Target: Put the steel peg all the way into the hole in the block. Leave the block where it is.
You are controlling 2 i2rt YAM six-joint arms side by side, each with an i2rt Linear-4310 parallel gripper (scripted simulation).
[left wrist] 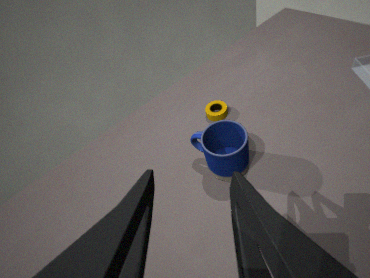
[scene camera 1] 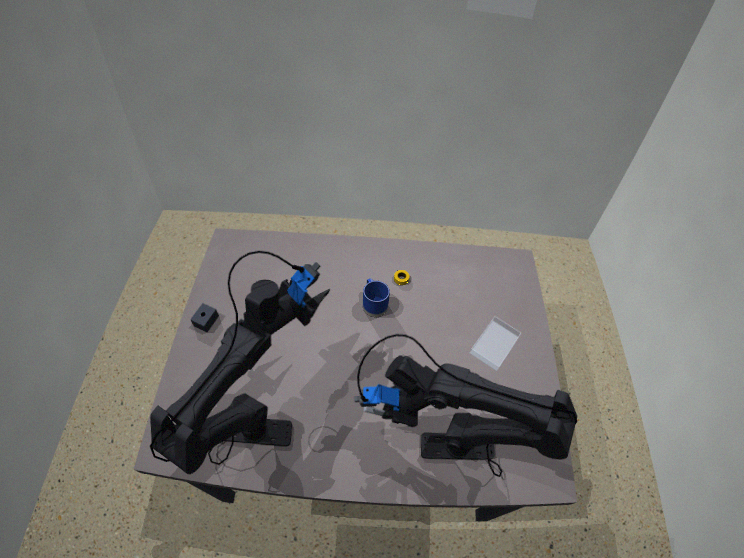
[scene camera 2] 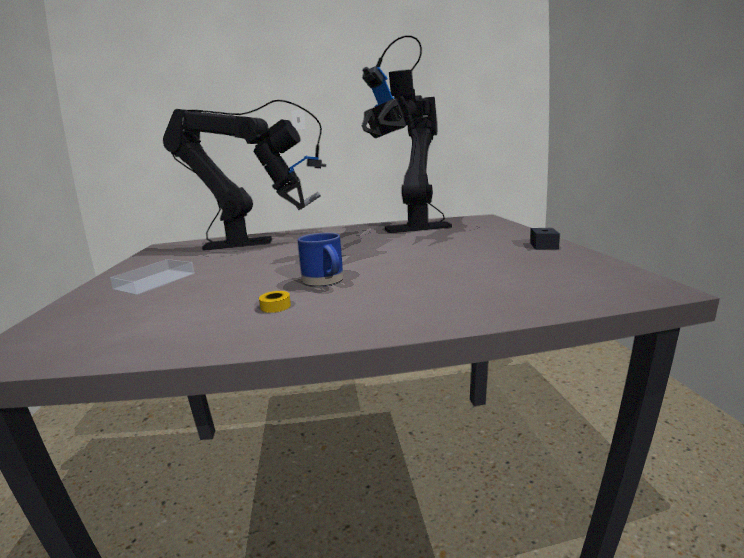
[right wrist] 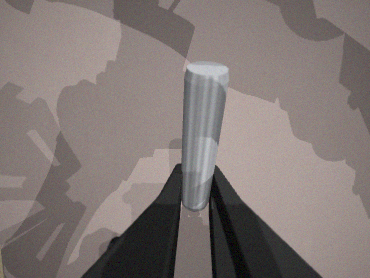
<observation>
The pictures show: my left gripper, my right gripper, a blue mug, a clear tray and a steel peg.
My left gripper is seen too in the left wrist view and in scene camera 1. My right gripper also shows in scene camera 2 and in the right wrist view.
</observation>
